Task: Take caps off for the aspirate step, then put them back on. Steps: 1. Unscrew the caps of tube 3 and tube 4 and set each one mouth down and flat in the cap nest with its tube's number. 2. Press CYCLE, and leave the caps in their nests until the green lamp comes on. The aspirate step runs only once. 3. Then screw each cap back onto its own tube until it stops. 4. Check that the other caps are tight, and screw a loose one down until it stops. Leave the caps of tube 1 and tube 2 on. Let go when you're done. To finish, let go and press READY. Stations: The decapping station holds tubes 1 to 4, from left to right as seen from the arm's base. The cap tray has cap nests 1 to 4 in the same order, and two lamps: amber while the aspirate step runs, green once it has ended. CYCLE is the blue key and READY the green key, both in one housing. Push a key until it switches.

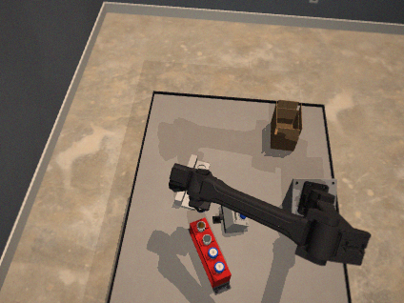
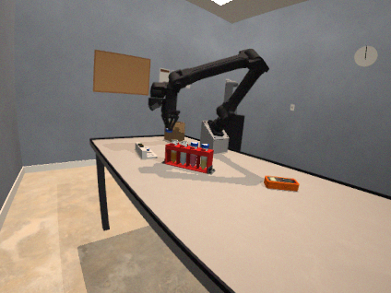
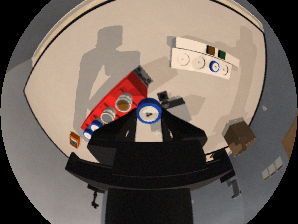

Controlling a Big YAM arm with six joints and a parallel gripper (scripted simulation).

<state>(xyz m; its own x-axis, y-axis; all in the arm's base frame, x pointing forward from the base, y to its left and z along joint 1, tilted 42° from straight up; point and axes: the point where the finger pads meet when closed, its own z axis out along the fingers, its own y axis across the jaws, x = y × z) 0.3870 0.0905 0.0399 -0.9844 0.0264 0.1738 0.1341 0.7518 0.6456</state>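
My gripper is now 14 cm past the green key, 10 cm above it and 8 cm to the left of it. The rest, counted from my hand: key housing (13 cm behind, 11 cm below, 6 cm to the right); then blue tube cap (1 cm below); then blue key (15 cm behind, 10 cm below, 3 cm to the right).
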